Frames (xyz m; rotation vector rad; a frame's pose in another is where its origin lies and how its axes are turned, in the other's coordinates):
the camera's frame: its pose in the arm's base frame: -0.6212 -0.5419 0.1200 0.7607 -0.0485 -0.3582
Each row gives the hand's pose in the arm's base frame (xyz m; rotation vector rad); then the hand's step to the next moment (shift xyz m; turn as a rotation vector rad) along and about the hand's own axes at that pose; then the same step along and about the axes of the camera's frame.
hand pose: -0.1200 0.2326 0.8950 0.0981 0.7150 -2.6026
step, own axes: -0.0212 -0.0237 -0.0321 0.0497 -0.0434 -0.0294
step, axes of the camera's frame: -0.0062 0.0220 -0.0390 -0.0692 -0.0098 -0.0181
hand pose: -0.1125 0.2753 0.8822 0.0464 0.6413 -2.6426
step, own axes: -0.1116 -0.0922 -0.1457 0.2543 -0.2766 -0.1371
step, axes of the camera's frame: -0.0031 0.0864 -0.1863 -0.3900 -0.0071 -0.0885
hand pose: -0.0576 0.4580 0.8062 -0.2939 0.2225 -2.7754
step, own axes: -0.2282 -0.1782 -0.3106 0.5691 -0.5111 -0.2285
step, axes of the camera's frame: 0.0095 0.0036 -0.4245 -0.7920 -0.0356 -0.0939
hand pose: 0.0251 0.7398 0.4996 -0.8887 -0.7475 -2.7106
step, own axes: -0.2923 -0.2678 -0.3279 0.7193 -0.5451 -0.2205
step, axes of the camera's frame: 0.0052 -0.3093 -0.4111 -0.9285 0.0015 -0.0324
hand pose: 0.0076 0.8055 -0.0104 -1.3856 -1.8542 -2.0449
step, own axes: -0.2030 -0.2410 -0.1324 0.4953 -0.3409 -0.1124
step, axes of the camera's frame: -0.0125 -0.3253 -0.1042 -0.6095 0.0435 -0.0288
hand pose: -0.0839 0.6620 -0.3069 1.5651 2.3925 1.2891
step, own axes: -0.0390 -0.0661 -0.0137 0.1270 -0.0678 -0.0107
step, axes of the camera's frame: -0.0135 -0.0767 0.0038 -0.1401 0.0278 -0.0206
